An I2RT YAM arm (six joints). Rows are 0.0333 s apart.
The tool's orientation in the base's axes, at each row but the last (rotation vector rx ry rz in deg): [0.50, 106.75, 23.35]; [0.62, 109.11, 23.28]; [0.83, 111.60, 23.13]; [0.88, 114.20, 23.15]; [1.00, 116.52, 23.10]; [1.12, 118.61, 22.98]
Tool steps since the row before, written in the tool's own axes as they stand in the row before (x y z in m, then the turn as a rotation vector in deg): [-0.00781, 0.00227, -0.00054, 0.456, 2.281, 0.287]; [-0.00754, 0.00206, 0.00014, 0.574, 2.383, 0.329]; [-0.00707, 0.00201, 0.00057, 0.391, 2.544, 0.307]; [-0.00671, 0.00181, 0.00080, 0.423, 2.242, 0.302]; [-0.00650, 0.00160, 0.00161, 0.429, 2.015, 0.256]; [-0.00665, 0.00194, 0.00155, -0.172, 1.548, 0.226]
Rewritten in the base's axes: [0.00163, 0.00036, 0.00798, -0.332, 2.316, 0.146]; [0.00251, 0.00046, 0.00739, -0.356, 2.447, 0.055]; [0.00303, 0.00067, 0.00669, -0.330, 2.557, 0.272]; [0.00340, 0.00066, 0.00608, -0.298, 2.277, 0.159]; [0.00426, 0.00077, 0.00535, -0.305, 2.051, 0.108]; [0.00443, 0.00108, 0.00544, 0.048, 1.495, 0.491]
